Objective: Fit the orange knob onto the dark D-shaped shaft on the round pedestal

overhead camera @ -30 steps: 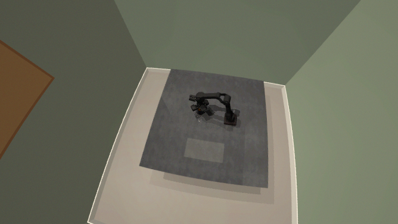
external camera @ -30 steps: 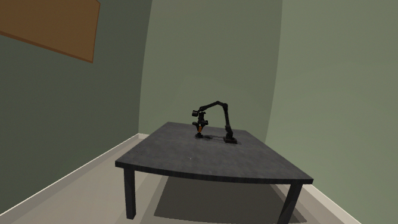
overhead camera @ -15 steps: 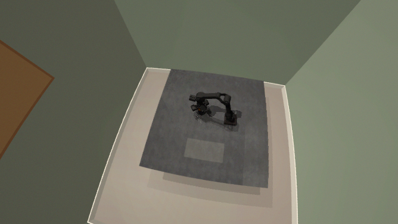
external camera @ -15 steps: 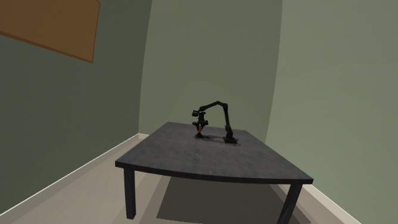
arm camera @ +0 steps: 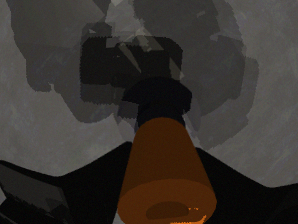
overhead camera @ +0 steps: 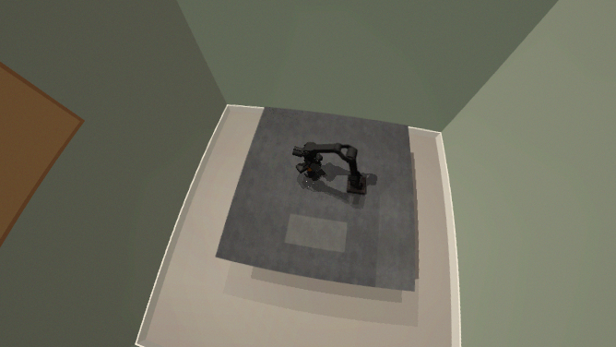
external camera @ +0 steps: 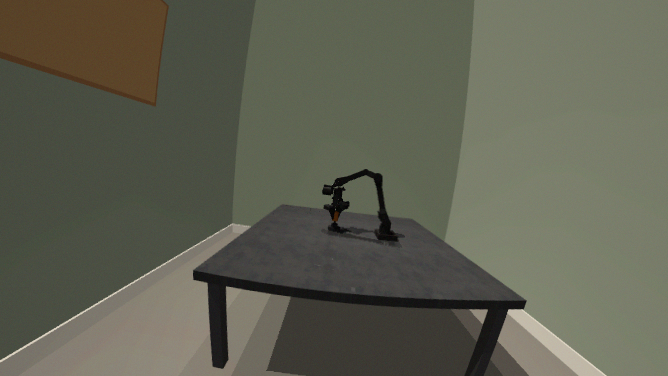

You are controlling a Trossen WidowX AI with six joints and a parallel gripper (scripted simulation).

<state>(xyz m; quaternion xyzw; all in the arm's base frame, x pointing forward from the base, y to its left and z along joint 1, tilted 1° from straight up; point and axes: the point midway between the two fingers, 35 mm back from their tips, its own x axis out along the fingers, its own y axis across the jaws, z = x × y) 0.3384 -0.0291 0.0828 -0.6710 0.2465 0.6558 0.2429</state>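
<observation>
Right now the dark pedestal is 4 cm below my gripper tip. Also, from my gripper tip: orange knob 2 cm above.
</observation>
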